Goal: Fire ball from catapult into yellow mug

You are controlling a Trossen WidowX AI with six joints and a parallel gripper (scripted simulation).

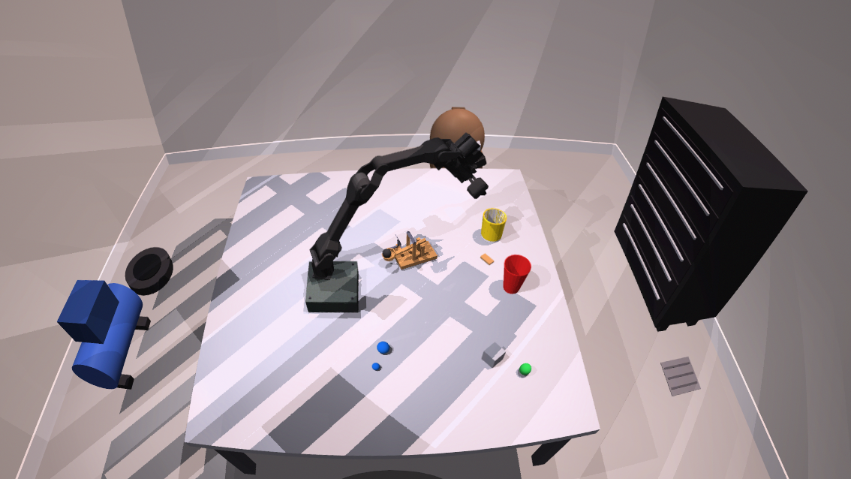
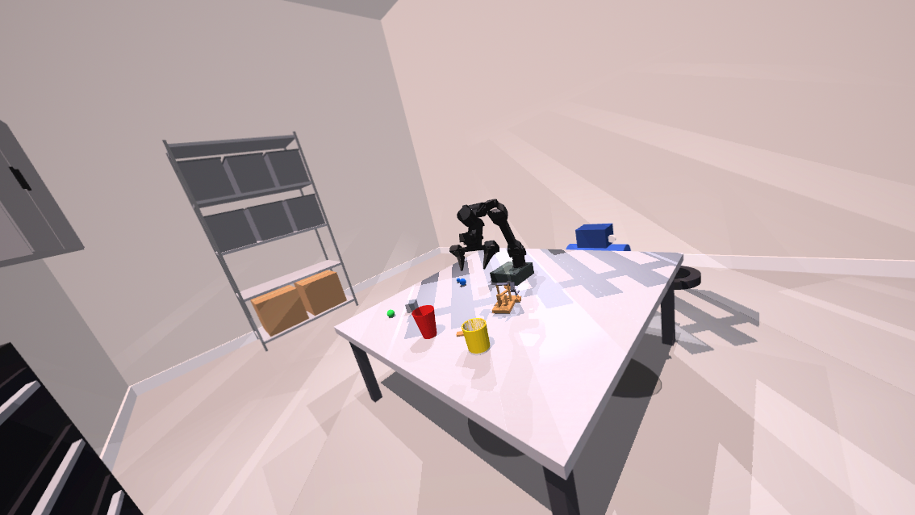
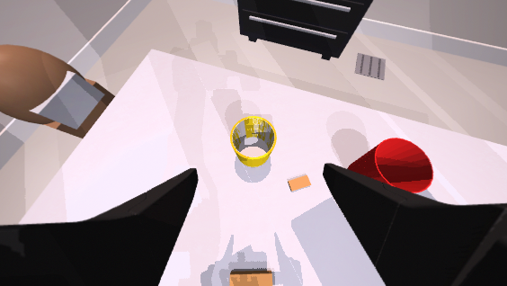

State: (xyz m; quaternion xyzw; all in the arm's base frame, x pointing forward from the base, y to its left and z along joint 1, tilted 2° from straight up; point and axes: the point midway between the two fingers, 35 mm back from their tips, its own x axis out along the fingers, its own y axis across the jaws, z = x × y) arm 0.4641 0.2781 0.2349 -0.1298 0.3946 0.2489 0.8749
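Right now the black ball is 290 mm behind my gripper tip, 160 mm to the right of it and 210 mm below it. The rest, counted from my gripper tip: yellow mug: 80 mm ahead, 50 mm to the left, 240 mm below; then wooden catapult: 230 mm behind, 120 mm to the right, 220 mm below; then small orange block: 70 mm ahead, 80 mm to the right, 270 mm below.
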